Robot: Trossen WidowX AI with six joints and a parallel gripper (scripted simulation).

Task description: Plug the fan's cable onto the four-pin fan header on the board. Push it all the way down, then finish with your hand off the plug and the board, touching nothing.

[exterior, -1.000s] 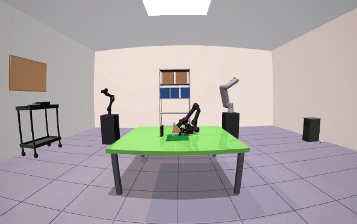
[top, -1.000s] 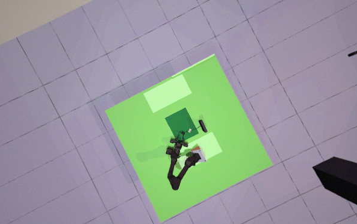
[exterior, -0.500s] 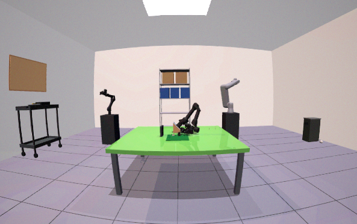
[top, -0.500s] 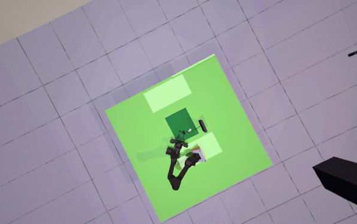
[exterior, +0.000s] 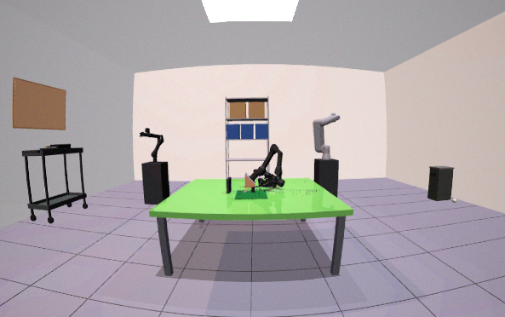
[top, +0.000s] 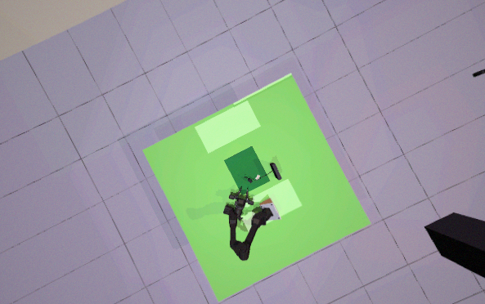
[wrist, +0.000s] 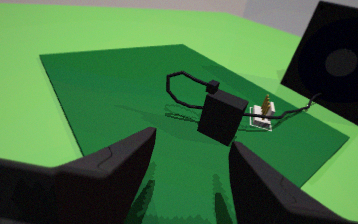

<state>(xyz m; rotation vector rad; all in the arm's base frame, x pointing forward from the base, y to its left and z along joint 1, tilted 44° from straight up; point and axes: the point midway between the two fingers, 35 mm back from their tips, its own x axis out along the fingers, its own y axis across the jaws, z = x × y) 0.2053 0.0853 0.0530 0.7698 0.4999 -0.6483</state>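
The dark fan plug lies 3 cm ahead of my gripper tip, 6 cm to the right of it and 2 cm below it. Also, from my gripper tip: dark green board: 11 cm ahead, 8 cm to the right, 6 cm below; white four-pin header: 2 cm ahead, 13 cm to the right, 5 cm below; fan: 1 cm ahead, 26 cm to the right, 1 cm above.
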